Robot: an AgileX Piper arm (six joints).
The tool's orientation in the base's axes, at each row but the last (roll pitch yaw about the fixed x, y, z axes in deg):
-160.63 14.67 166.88
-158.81 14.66 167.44
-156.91 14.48 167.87
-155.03 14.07 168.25
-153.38 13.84 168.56
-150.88 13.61 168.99
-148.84 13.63 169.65
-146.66 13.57 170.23
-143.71 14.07 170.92
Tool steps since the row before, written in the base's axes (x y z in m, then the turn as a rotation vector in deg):
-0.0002 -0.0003 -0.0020 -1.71 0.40 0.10
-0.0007 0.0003 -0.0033 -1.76 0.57 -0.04
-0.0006 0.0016 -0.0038 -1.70 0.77 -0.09
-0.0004 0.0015 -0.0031 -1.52 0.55 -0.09
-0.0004 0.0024 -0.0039 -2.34 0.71 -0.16
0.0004 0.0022 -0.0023 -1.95 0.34 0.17
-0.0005 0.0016 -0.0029 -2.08 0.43 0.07
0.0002 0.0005 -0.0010 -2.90 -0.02 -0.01
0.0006 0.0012 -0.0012 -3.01 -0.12 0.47
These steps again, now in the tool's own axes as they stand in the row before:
0.0006 0.0003 0.0019 1.67 -0.18 -0.51
0.0016 0.0012 0.0027 1.79 0.01 -0.46
0.0018 0.0027 0.0026 1.79 0.22 -0.49
0.0014 0.0025 0.0020 1.57 0.08 -0.37
0.0018 0.0036 0.0022 2.40 0.02 -0.49
0.0006 0.0030 0.0009 1.88 -0.34 -0.53
0.0014 0.0026 0.0015 2.05 -0.25 -0.51
0.0001 0.0010 0.0005 2.78 -0.79 -0.27
-0.0001 0.0018 0.0003 2.75 -1.17 -0.59

